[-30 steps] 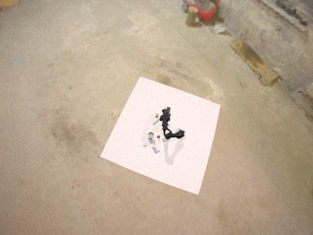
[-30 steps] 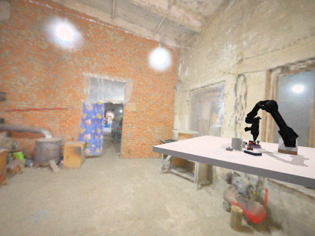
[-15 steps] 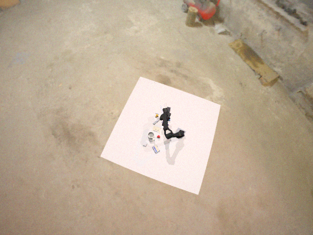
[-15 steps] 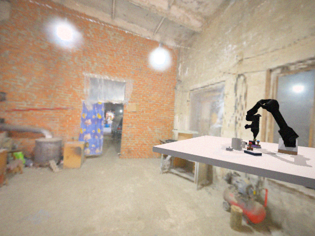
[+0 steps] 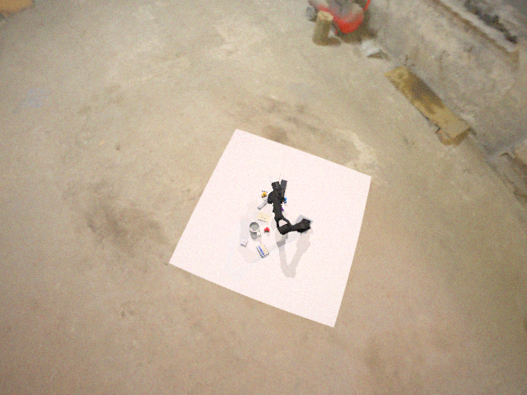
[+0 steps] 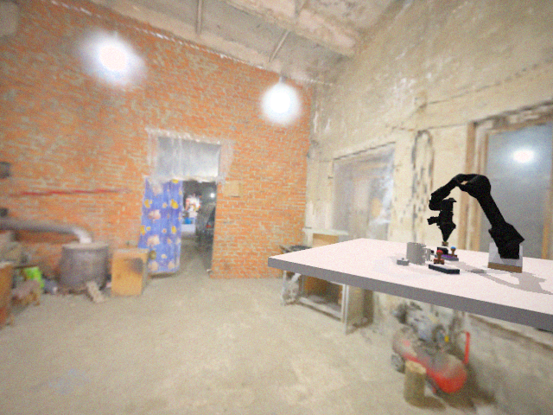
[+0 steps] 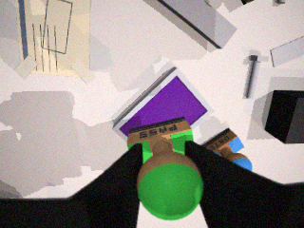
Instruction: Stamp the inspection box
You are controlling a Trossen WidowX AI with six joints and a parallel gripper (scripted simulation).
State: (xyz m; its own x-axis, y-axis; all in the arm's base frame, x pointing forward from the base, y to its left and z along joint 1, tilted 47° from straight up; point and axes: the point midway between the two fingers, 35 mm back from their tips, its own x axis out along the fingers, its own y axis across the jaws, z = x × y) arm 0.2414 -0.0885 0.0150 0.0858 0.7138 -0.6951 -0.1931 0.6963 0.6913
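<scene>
Right now my gripper tip is 70 mm short of the cream card, 110 mm to the right of it and 90 mm above it. Round my gripper tip: purple ink pad 10 mm behind, 10 mm to the right, 90 mm below; pass stamp right at my gripper tip; blue stamp 40 mm behind, 80 mm to the right, 70 mm below.
</scene>
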